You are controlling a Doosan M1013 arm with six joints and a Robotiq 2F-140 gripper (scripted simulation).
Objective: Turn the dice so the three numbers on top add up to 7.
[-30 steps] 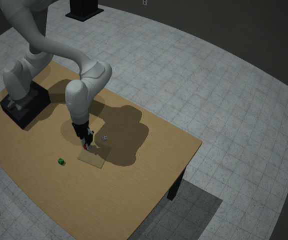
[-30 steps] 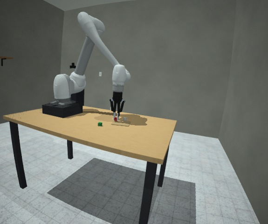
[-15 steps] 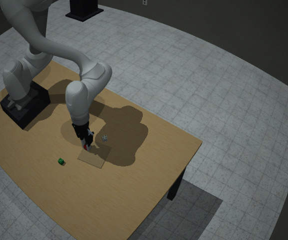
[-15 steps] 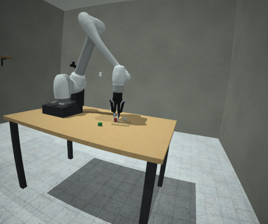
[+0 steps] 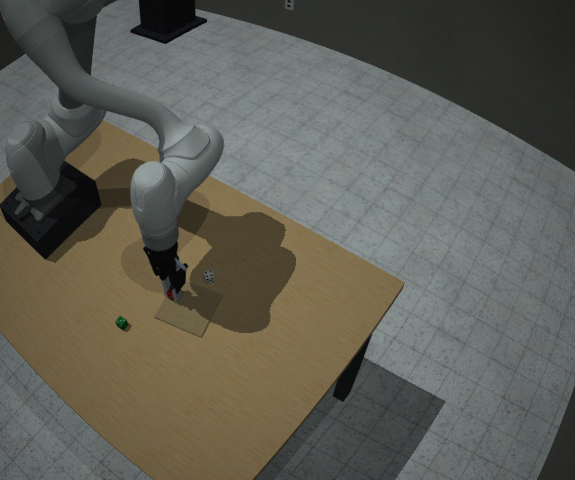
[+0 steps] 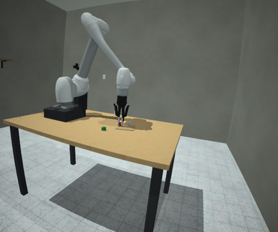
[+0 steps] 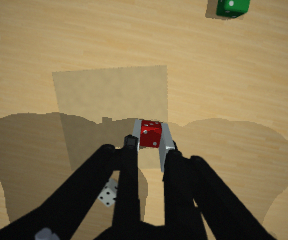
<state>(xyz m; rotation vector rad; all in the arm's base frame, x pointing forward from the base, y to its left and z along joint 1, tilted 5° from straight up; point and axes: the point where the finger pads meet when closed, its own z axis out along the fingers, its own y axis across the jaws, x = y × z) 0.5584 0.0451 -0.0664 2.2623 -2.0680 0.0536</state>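
Right now my hand is 30 mm above the red die. Also, from my hand: white die 110 mm to the left, 30 mm below, 30 mm ahead; then tan mat 50 mm ahead, 40 mm below; then green die 160 mm to the right, 50 mm behind, 30 mm below.
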